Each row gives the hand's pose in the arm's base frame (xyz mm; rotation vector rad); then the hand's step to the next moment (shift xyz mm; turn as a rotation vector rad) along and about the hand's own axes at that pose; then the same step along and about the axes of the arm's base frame.
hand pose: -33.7 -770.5 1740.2 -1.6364 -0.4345 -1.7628
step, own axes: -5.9 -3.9 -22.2 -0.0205 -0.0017 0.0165
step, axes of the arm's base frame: -19.2 -10.3 -8.3 0.0105 0.0172 -0.0170
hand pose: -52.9 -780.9 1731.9 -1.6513 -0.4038 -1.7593
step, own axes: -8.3 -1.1 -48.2 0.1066 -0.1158 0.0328
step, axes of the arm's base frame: -37.3 -28.0 -14.8 -0.0475 0.0763 0.1333
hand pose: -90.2 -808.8 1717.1 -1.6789 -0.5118 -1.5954
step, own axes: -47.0 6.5 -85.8 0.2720 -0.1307 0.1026
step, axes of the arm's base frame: -59.3 -58.1 -52.2 0.0119 0.1036 0.3012
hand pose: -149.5 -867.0 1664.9 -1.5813 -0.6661 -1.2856
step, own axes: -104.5 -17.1 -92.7 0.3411 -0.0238 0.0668
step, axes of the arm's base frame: -84.7 -61.6 -94.0 0.1089 0.0187 0.3304
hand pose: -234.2 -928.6 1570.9 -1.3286 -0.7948 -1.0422
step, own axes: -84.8 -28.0 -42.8 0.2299 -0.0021 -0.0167
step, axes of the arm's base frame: -61.2 -28.6 -72.4 0.0798 -0.0492 0.2106
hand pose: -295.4 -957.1 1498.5 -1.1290 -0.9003 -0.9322
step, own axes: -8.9 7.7 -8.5 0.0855 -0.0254 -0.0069
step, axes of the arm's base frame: 5.0 -5.7 -12.4 0.0068 -0.0231 0.0862
